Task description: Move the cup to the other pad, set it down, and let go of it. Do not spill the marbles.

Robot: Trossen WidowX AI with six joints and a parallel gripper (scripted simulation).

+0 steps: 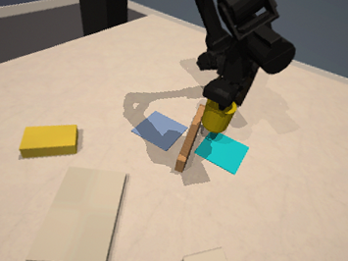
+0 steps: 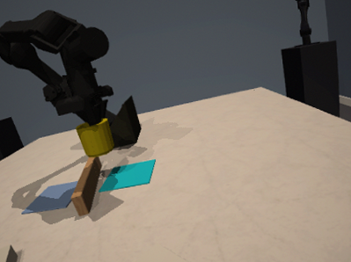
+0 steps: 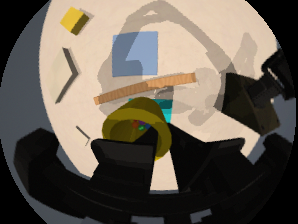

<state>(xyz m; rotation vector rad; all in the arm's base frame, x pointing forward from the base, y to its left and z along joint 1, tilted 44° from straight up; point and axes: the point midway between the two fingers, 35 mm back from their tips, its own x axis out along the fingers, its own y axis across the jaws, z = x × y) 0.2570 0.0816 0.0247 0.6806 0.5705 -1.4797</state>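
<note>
Now: gripper tip 120 mm above the cyan pad, 40 mm to the right of it and 20 mm short of it. Also, from my gripper tip: wooden bar 100 mm below, 50 mm to the right, 40 mm ahead; yellow cup 20 mm ahead; beige slab 350 mm ahead, 130 mm to the right, 100 mm below.
</note>
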